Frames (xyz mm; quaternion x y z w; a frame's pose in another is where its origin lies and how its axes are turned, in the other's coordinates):
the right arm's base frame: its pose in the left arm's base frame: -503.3 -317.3 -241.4 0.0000 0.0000 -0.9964 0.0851
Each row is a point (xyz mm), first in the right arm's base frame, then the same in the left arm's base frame.
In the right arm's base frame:
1: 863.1 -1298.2 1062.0
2: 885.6 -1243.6 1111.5
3: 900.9 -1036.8 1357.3
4: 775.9 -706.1 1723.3
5: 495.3 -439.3 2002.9
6: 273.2 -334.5 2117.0
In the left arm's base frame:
1: -1574.0 815.7 820.6
2: -1587.0 758.1 870.1
3: -1567.0 551.7 1115.9
4: -1387.7 247.0 1481.9
5: -1065.9 31.6 1761.5
6: -829.3 -34.0 1875.6

